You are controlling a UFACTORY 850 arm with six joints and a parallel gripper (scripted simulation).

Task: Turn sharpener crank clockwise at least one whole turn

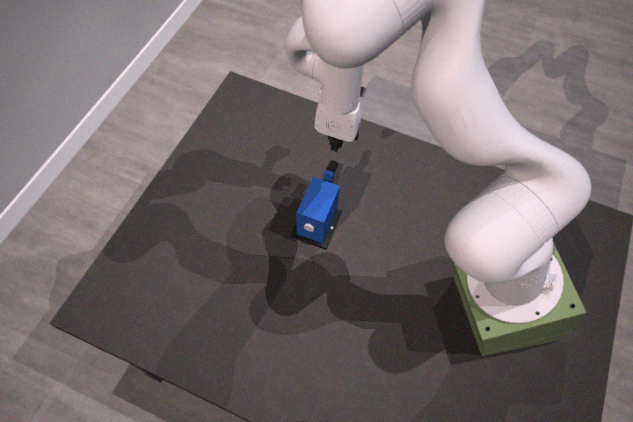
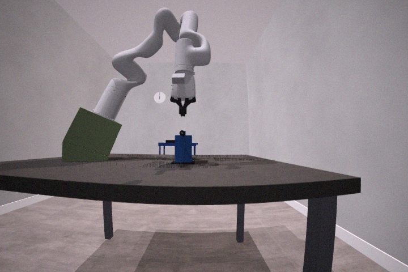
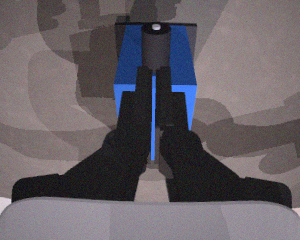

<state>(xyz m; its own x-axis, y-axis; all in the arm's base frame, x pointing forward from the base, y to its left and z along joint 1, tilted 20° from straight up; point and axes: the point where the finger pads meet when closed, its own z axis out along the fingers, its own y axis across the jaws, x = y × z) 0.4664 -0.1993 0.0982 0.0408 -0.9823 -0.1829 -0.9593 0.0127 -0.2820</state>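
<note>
My hand is 20 mm to the right of the black knob and 90 mm above it. From my hand the other things lie so: crank 20 mm to the left, 100 mm below.
</note>
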